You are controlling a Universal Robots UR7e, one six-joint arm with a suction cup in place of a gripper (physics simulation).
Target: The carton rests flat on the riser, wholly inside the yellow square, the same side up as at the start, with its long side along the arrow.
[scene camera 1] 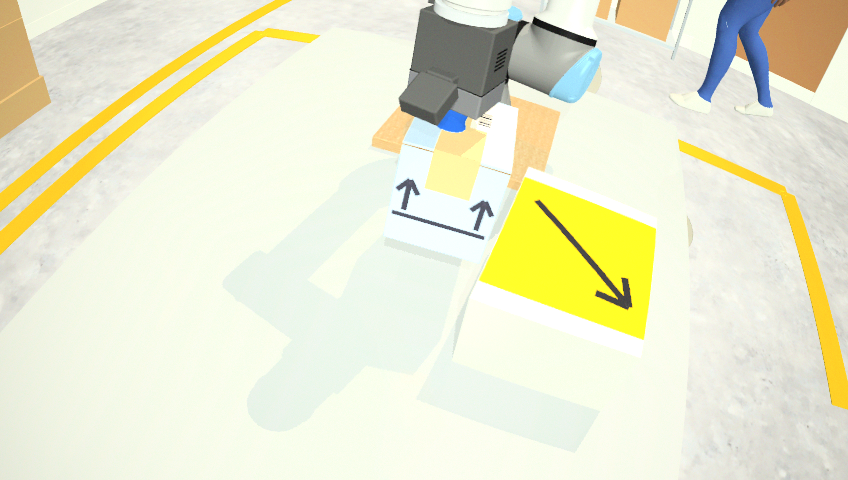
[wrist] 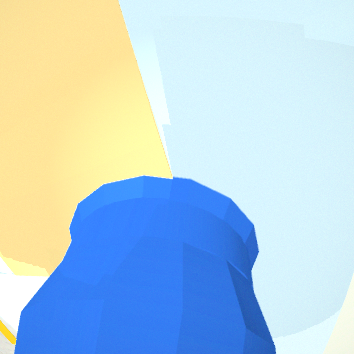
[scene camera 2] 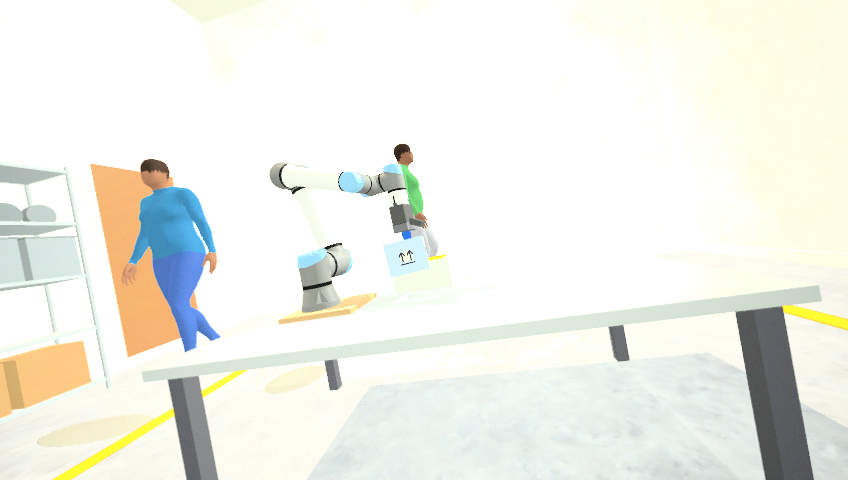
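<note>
The light blue carton (scene camera 1: 443, 209) (scene camera 2: 406, 264) (wrist: 260, 125) hangs from my suction cup (scene camera 1: 453, 121) (scene camera 2: 406, 234) (wrist: 165, 250), which presses on its top beside the tan tape. The carton is off the table, its printed arrows pointing up, and looks slightly tilted in scene camera 2. In scene camera 1 it is left of the white riser (scene camera 1: 541, 344) (scene camera 2: 440, 278). The yellow square (scene camera 1: 529, 267) covers most of the riser top. Its black arrow (scene camera 1: 583, 253) runs diagonally toward the lower right; the carton's long side runs front to back, at an angle to it.
The table (scene camera 1: 178, 356) (scene camera 2: 476, 336) bears a wooden board (scene camera 1: 538, 133) (scene camera 2: 357, 304) under the arm base. A person in blue (scene camera 1: 723, 53) (scene camera 2: 172, 223) and one in green (scene camera 2: 413, 187) stand beyond the table. A shelf rack (scene camera 2: 77, 226) is at the left in scene camera 2.
</note>
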